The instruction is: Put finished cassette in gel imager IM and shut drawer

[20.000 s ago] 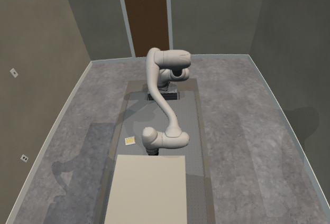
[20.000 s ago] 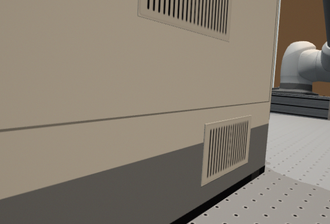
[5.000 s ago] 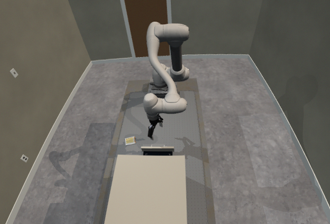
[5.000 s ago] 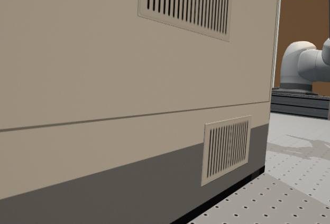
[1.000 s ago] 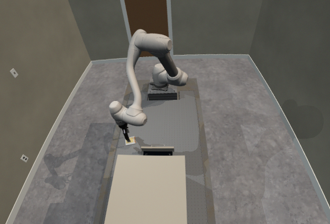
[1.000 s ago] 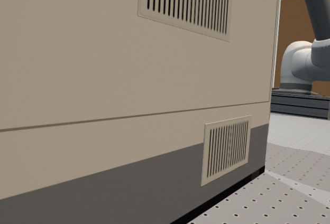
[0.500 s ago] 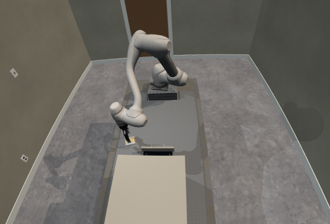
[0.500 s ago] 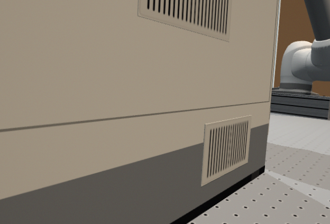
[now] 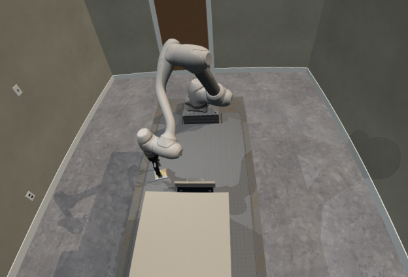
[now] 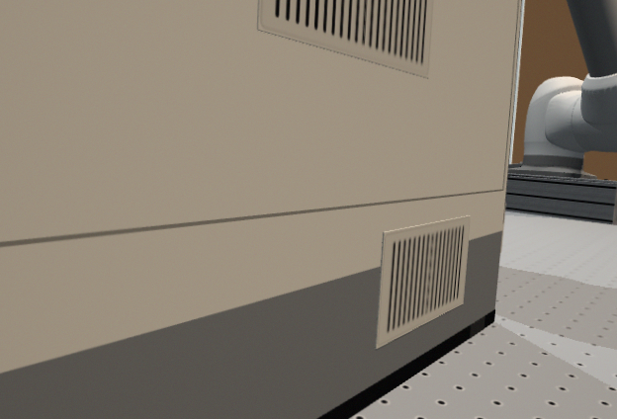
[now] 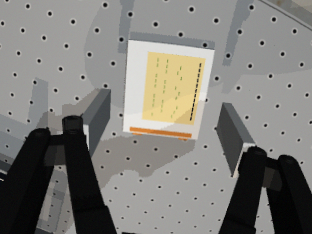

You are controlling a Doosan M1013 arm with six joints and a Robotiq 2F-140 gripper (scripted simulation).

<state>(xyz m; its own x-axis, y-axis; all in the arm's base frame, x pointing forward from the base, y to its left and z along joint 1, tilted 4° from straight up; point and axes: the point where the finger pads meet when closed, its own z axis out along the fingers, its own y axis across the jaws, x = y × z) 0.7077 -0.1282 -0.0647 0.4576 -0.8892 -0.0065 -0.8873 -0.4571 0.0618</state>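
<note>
My gripper is now 10 mm to the right of the cassette and 60 mm above it.
</note>
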